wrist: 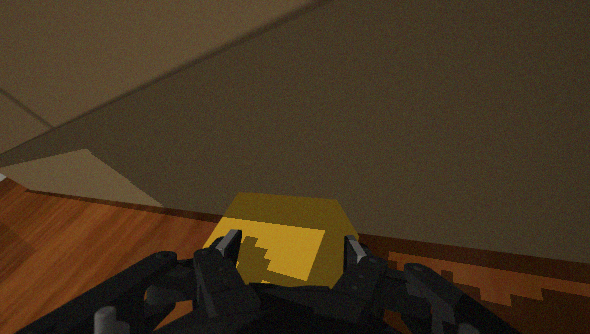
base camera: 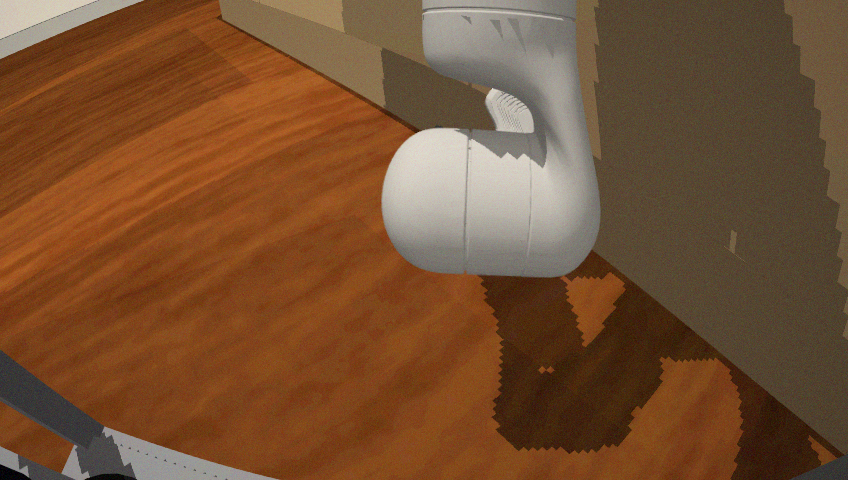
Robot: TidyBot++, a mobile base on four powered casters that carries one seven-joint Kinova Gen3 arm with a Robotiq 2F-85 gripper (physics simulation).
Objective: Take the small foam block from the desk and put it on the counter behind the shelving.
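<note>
The small foam block is yellow and sits between the two fingertips in the wrist view, close to the foot of a brown upright panel. My gripper is shut on the block, with one finger at its left side and one at its right. The fingers and the black gripper body hide the block's lower edges and part of its sides. In the base camera view the white arm hides the gripper and the block. The counter behind the shelving does not show in either view.
The brown panel rises right beside the gripper. The wooden desk surface meets it along a diagonal edge in the base camera view. The white arm casts a dark shadow. A grey bar crosses the lower left corner.
</note>
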